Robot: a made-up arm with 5 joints. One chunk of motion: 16 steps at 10 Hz.
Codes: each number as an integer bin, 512 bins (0 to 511) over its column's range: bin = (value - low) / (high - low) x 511, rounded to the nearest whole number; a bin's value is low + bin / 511 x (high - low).
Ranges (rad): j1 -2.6..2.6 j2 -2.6..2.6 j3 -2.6..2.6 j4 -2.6..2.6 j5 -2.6..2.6
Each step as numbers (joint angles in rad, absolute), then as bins.
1 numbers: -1.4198 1.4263 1.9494 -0.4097 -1.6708
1 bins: 116 396 447 215 91
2 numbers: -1.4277 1.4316 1.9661 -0.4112 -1.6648
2 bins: 115 396 449 215 92
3 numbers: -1.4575 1.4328 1.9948 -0.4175 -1.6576
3 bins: 112 396 452 214 93
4 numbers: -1.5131 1.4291 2.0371 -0.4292 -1.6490
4 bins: 107 396 456 213 93
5 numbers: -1.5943 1.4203 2.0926 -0.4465 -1.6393
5 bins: 99 395 461 212 94
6 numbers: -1.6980 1.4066 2.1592 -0.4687 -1.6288
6 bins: 89 394 468 209 95
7 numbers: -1.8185 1.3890 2.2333 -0.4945 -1.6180
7 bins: 77 392 475 207 97
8 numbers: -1.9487 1.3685 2.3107 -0.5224 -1.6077
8 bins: 64 390 483 204 98
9 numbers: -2.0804 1.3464 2.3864 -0.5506 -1.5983
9 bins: 51 388 490 201 98
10 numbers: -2.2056 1.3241 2.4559 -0.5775 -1.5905
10 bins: 39 386 497 199 99
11 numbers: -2.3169 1.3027 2.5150 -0.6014 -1.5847
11 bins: 28 384 503 196 100
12 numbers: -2.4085 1.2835 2.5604 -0.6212 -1.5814
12 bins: 19 382 507 194 100
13 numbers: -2.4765 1.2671 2.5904 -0.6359 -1.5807
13 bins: 12 380 510 193 100
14 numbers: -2.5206 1.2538 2.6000 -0.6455 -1.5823
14 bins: 8 379 511 192 100
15 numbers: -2.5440 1.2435 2.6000 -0.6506 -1.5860
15 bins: 6 378 511 192 100
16 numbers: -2.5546 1.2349 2.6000 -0.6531 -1.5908
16 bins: 4 377 511 191 99
